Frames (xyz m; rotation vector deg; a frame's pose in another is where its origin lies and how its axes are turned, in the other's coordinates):
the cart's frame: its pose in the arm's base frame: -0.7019 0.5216 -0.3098 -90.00 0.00 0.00
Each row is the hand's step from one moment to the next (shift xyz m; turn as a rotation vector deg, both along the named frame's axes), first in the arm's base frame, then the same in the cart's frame.
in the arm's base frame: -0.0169 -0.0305 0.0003 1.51 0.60 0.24
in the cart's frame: -0.0169 -0.0003 -0.0305 1.51 -0.24 0.60
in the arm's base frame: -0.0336 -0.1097 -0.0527 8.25 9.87 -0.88
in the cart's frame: -0.0336 0.0527 -0.1097 8.25 0.88 9.87
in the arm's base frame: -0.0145 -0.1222 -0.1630 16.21 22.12 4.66
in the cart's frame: -0.0145 0.1630 -0.1222 16.21 -4.66 22.12
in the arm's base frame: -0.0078 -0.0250 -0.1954 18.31 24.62 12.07
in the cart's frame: -0.0078 0.1954 -0.0250 18.31 -12.07 24.62
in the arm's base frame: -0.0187 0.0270 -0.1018 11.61 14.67 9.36
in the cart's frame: -0.0187 0.1018 0.0270 11.61 -9.36 14.67
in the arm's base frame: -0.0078 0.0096 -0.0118 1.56 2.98 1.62
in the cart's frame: -0.0078 0.0118 0.0096 1.56 -1.62 2.98
